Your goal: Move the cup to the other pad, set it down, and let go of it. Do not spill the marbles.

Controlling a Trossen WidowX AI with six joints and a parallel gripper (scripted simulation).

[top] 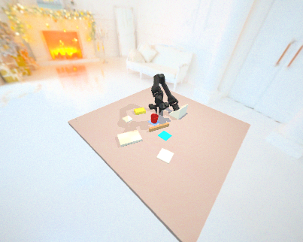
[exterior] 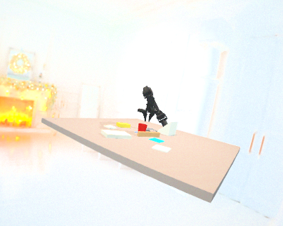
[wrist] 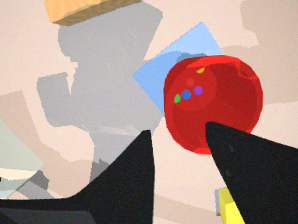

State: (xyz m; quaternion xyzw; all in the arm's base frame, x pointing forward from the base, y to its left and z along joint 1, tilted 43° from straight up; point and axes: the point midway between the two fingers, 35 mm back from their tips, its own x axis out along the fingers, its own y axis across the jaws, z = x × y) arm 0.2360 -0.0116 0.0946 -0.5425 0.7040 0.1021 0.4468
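My gripper tip is now 30 mm short of the red cup, 20 mm to the left of it and 60 mm above it. Round my gripper tip: cyan pad: 110 mm ahead, 180 mm to the left, 110 mm below; wooden bar: 70 mm ahead, 80 mm to the left, 90 mm below; light blue pad: 30 mm ahead, 10 mm to the right, 110 mm below.
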